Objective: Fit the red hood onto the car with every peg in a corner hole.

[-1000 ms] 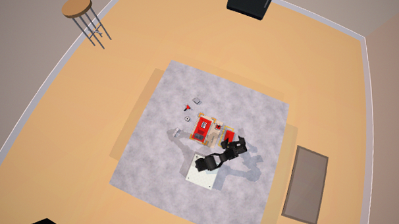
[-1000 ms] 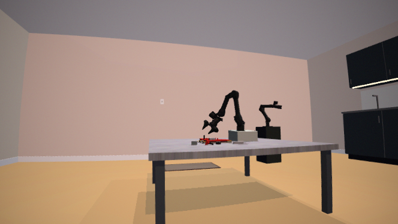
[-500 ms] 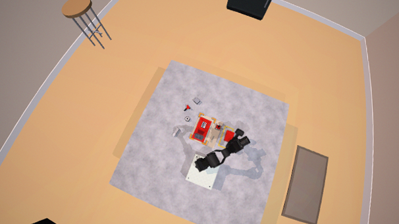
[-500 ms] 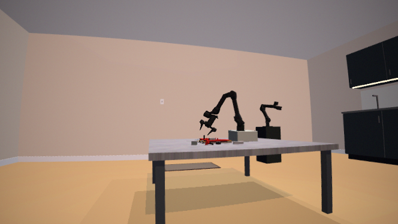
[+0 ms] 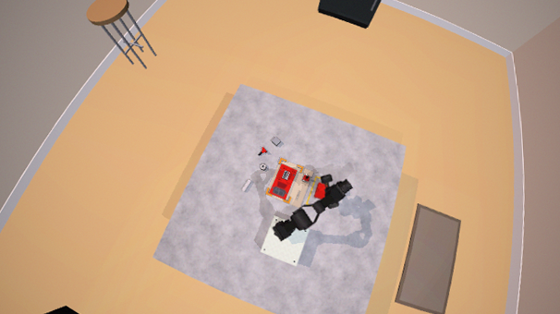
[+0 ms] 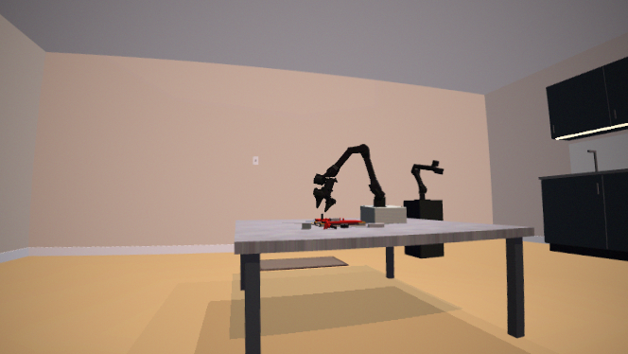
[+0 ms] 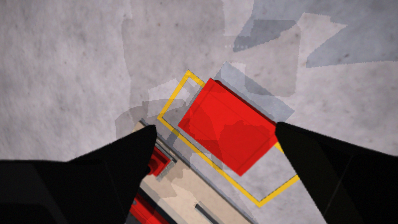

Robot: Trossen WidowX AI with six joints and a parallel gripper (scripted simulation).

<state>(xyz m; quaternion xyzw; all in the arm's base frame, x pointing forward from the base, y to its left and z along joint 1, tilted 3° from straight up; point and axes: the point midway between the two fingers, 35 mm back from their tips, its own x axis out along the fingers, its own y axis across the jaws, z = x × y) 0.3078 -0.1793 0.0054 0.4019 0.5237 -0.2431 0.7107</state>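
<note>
The red hood is 60 mm below my gripper tip, 10 mm to the left of it and 10 mm behind it. The rest, counted from my gripper tip: beige jig plate 230 mm to the left, 70 mm below, 20 mm behind.
</note>
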